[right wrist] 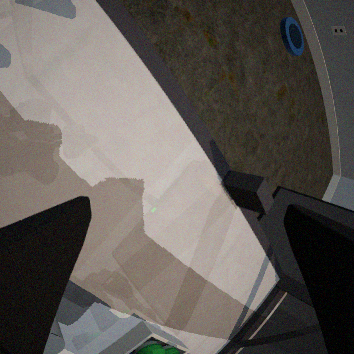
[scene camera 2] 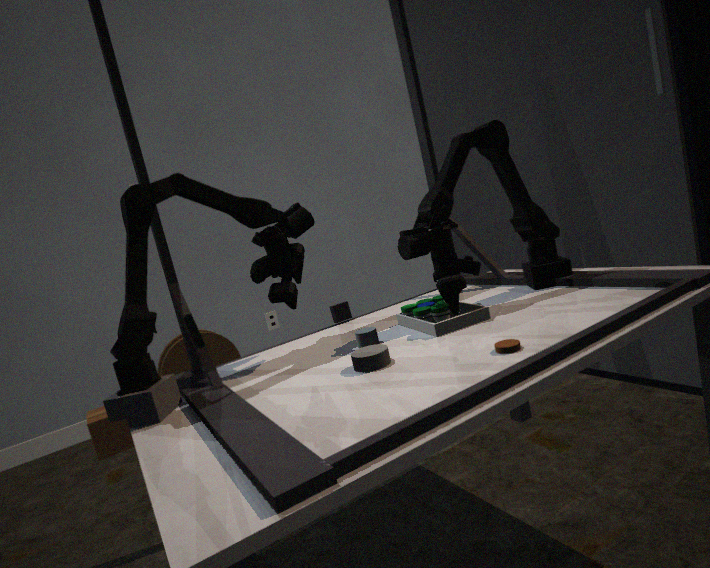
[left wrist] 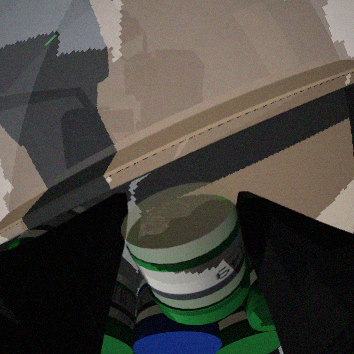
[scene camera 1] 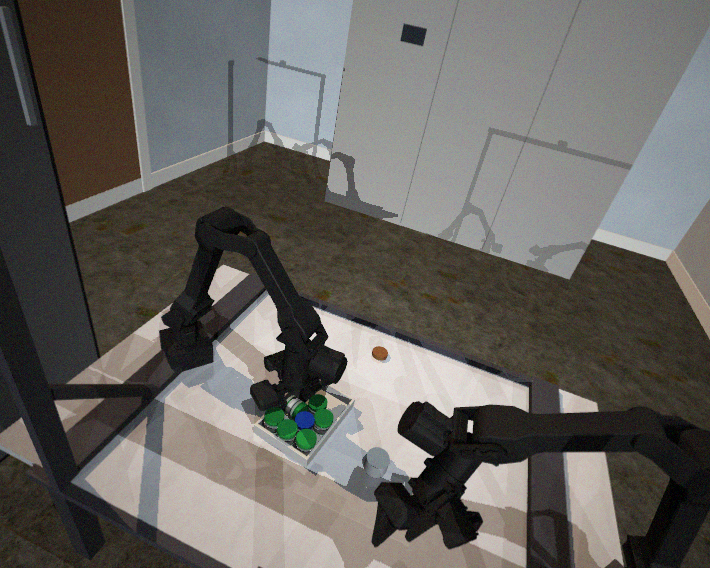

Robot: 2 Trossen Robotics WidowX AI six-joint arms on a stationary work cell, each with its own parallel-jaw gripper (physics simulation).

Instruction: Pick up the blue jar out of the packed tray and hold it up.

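Places are measured from the left arm's base along level axes (x ahead, y left, z up), in metres.
Where they show: left gripper, fingertip midpoint: (scene camera 2: pixel 454 312) (left wrist: pixel 182 202) (scene camera 1: pixel 291 407); right gripper, fingertip midpoint: (right wrist: pixel 191 211) (scene camera 2: pixel 296 295) (scene camera 1: pixel 391 542); left arm's base, link origin: (scene camera 2: pixel 544 261) (scene camera 1: pixel 185 337); right arm's base, link origin: (scene camera 2: pixel 139 386).
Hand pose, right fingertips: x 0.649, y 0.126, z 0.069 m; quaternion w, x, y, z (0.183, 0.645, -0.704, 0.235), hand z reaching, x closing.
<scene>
Things, the pixels of their top centre, and the offset from my right fingertips.
- blue jar, top centre: (left wrist: pixel 177 349) (scene camera 1: pixel 304 419) (scene camera 2: pixel 425 304) 0.315 m back, 0.028 m left, 0.084 m down
- tray, top centre: (left wrist: pixel 229 289) (scene camera 1: pixel 307 410) (scene camera 2: pixel 439 310) 0.343 m back, 0.052 m left, 0.101 m down
- tilted white-and-green labelled jar, top centre: (left wrist: pixel 197 296) (scene camera 1: pixel 296 401) 0.365 m back, 0.033 m left, 0.082 m down
- grey cylinder, top centre: (right wrist: pixel 43 344) (scene camera 1: pixel 378 457) (scene camera 2: pixel 365 330) 0.168 m back, 0.125 m left, 0.094 m down
- wider grey disc, top centre: (scene camera 2: pixel 369 350) 0.186 m back, 0.278 m left, 0.099 m down
- small orange-brown disc, top centre: (scene camera 2: pixel 507 343) (scene camera 1: pixel 380 351) 0.439 m back, 0.342 m left, 0.117 m down
The blue jar (scene camera 1: pixel 304 420) (scene camera 2: pixel 426 304) (left wrist: pixel 177 344) stands among several green-lidded jars in the tray (scene camera 1: pixel 281 445) (scene camera 2: pixel 467 319) (left wrist: pixel 225 110); its blue lid shows at the lower edge of the left wrist view. My left gripper (scene camera 1: pixel 290 398) (scene camera 2: pixel 454 310) (left wrist: pixel 182 202) is partly open, low over the tray. A tilted white-and-green labelled jar (left wrist: pixel 195 275) (scene camera 1: pixel 294 405) lies between its fingers, not gripped; the blue jar is beyond that jar. My right gripper (scene camera 1: pixel 392 540) (scene camera 2: pixel 294 296) (right wrist: pixel 191 211) is wide open and empty, above the table away from the tray.
A grey cylinder (scene camera 1: pixel 376 461) (scene camera 2: pixel 366 337) stands between the tray and the right gripper. A wider grey disc (scene camera 2: pixel 370 357) stands beside it in scene camera 2. A small orange-brown disc (scene camera 1: pixel 379 353) (scene camera 2: pixel 507 345) lies near the table edge. Green jars (scene camera 1: pixel 306 439) surround the blue one.
</scene>
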